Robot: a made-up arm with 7 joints.
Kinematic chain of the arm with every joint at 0, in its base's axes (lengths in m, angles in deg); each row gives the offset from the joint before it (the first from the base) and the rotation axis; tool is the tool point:
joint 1: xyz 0 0 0.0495 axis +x
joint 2: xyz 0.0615 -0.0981 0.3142 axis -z
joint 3: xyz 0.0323 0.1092 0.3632 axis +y
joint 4: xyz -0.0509 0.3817 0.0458 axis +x
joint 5: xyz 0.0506 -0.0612 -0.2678 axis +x
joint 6: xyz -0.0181 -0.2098 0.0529 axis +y
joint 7: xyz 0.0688 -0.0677 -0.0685 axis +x
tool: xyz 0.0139 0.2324 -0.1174
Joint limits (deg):
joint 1: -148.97..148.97
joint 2: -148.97..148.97
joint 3: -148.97..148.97
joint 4: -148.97..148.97
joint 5: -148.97..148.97
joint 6: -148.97..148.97
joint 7: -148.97..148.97
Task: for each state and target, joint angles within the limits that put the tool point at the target. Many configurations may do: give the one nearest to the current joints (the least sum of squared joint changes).
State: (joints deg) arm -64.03 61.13 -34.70 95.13 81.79 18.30 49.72
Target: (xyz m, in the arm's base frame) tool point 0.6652 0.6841 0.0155
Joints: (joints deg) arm -60.31 40.27 -26.04 78.18 76.09 13.84 50.07
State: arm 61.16 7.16 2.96 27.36 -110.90 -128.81 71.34
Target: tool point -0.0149 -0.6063 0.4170
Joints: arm 95.89 6.79 0.89 17.49 -103.95 -138.74 77.66
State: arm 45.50 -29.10 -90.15 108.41 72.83 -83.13 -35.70
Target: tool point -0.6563 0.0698 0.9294
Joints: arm 24.53 -33.30 -122.51 130.96 79.73 -62.08 -25.83
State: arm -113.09 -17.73 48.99 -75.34 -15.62 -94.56 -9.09
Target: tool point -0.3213 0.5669 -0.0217
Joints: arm -83.04 -69.44 63.02 -65.68 -38.50 -114.28 -5.00
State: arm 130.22 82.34 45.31 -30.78 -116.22 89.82 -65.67
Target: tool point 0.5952 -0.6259 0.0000
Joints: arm 121.17 87.87 13.93 -38.55 -135.65 113.62 -59.71
